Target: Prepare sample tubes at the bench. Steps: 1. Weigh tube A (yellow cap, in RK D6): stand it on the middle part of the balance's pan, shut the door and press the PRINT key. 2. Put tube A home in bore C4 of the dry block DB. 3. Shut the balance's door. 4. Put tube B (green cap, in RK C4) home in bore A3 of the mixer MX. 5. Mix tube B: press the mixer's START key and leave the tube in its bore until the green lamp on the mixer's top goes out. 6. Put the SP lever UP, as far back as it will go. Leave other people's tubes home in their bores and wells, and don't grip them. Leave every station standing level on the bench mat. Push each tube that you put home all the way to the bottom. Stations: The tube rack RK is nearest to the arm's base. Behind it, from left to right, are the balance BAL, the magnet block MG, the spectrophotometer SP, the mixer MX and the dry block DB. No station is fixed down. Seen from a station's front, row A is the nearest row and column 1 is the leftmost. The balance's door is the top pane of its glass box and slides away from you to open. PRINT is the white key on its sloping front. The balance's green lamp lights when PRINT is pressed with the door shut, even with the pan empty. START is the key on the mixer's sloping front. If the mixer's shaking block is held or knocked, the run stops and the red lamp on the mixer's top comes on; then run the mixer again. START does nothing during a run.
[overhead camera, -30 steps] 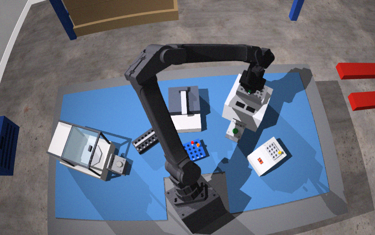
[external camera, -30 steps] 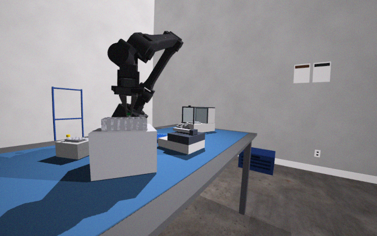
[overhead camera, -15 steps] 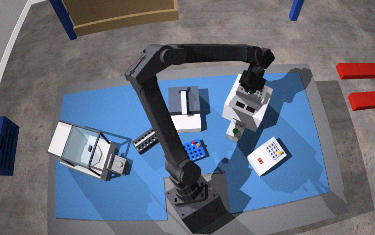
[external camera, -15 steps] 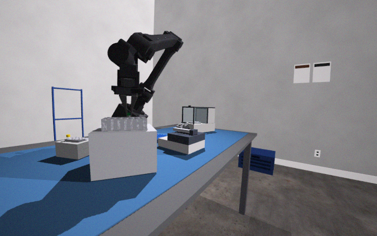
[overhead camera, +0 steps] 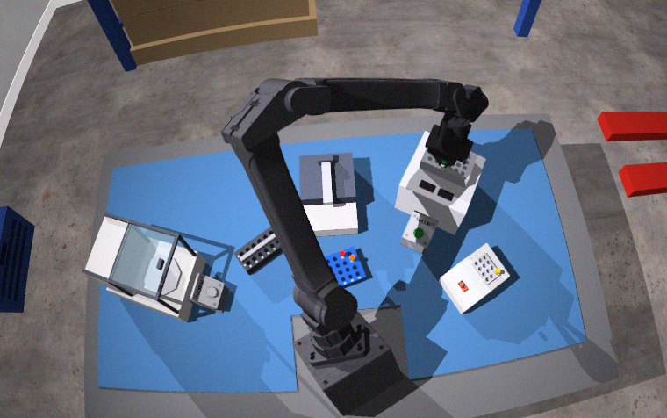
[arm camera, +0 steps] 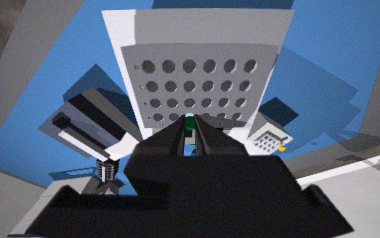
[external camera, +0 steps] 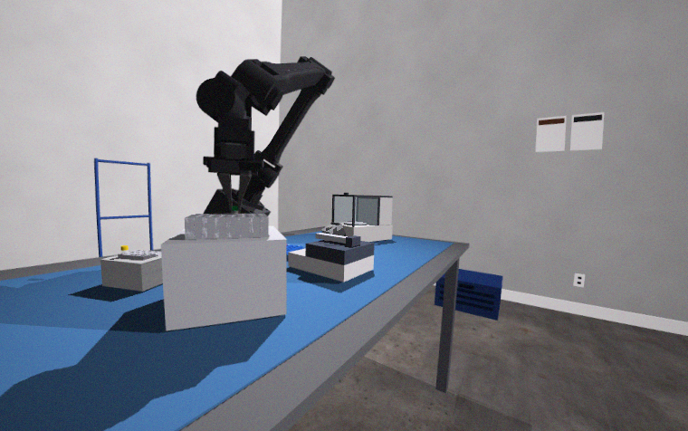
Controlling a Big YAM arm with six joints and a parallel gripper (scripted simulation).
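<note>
My gripper is now 140 mm past the green start key, 110 mm above it and 60 mm to the right of it. Round my hand: dry block DB 250 mm behind, 150 mm below, 80 mm to the right; blue rack 270 mm to the left, 210 mm behind, 160 mm below; spectrophotometer lever 280 mm to the left, 90 mm below.
</note>
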